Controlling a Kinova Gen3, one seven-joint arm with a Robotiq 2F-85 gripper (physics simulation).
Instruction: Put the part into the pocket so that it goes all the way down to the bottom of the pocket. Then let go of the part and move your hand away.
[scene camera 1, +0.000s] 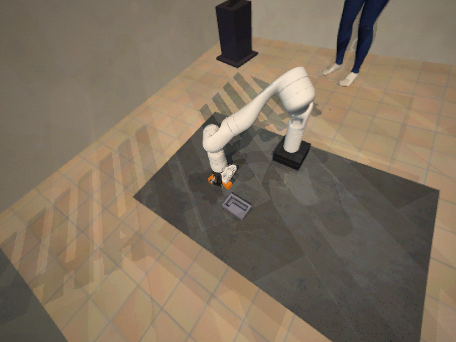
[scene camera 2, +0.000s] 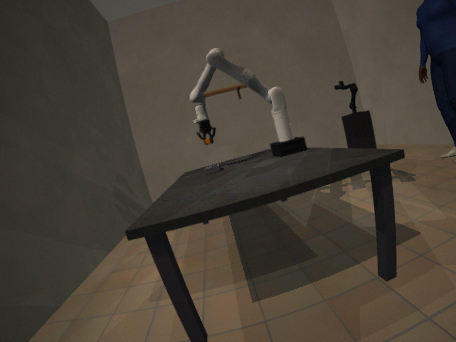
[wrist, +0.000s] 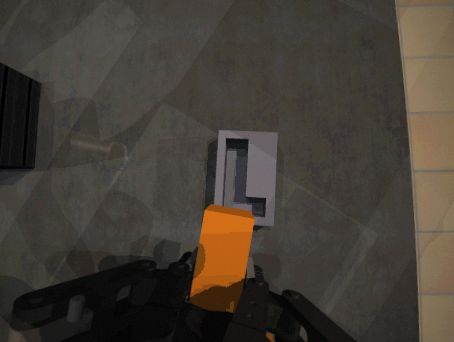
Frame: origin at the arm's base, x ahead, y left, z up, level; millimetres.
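Where they show: gripper, fingertip midpoint: (scene camera 1: 224, 183) (scene camera 2: 209, 144) (wrist: 222, 264); arm's base, origin of the base link: (scene camera 1: 291, 146) (scene camera 2: 286, 140).
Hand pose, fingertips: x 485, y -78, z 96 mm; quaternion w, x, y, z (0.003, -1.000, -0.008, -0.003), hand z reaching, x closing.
Observation:
Things, the pixels of their top centre, and the offset from my fingertips. Level surfaces: height alone.
- orange part, middle of its top: (wrist: 238, 312) (scene camera 1: 219, 180) (scene camera 2: 206, 139) 41 mm up, 15 mm ahead, 9 mm right
- grey block, middle of its top: (wrist: 245, 177) (scene camera 1: 236, 205) (scene camera 2: 212, 166) 139 mm down, 6 mm ahead, 77 mm left
- table with an L-shaped pocket, its level: 170 mm down
- dark table top, its level: 175 mm down
The orange part (scene camera 1: 227, 185) (scene camera 2: 207, 141) (wrist: 226, 245) is held in my gripper (scene camera 1: 218, 180) (scene camera 2: 206, 137) (wrist: 222, 264), which is shut on it. In the wrist view its long block points toward the grey block and is slightly turned against it; a bit of orange also shows beyond the right finger. The grey block (scene camera 1: 235, 212) (scene camera 2: 215, 169) (wrist: 261, 165) lies on the table with an L-shaped pocket (wrist: 240, 172) in its top. The part is well above the table, apart from the block. In the wrist view it covers the block's lower left corner and part of the pocket's near end.
The dark table top (scene camera 1: 325, 225) (scene camera 2: 275, 175) carries the arm's black base (scene camera 1: 291, 156) (scene camera 2: 288, 146) (wrist: 19, 120), well away from the grey block. A dark pedestal (scene camera 1: 234, 32) (scene camera 2: 359, 131) and a person in blue (scene camera 1: 364, 30) (scene camera 2: 442, 65) stand beyond the table.

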